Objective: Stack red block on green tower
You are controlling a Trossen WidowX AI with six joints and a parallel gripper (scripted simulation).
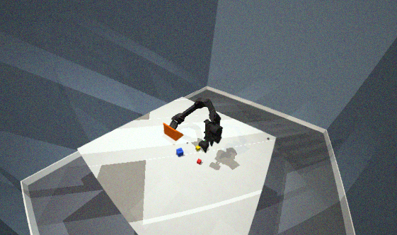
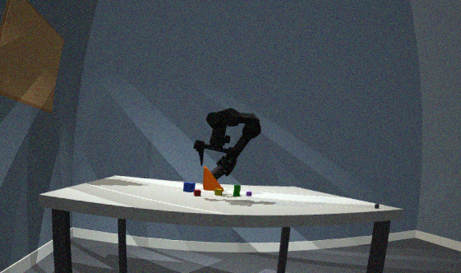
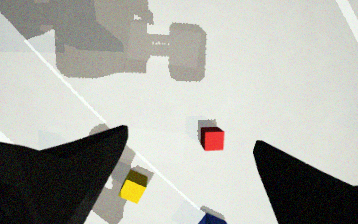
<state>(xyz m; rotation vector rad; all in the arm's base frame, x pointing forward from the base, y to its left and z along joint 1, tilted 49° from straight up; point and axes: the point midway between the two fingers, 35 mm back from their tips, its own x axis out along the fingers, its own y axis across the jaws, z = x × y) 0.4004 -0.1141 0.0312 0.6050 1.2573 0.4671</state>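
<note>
The red block is 3 cm behind my gripper tip, 6 cm to the right of it and 11 cm below it. Also, from my gripper tip: small purple cube 13 cm behind, 20 cm to the left, 12 cm below; yellow cube 11 cm behind, 5 cm to the left, 11 cm below; blue cube 20 cm behind, 8 cm to the right, 11 cm below.
</note>
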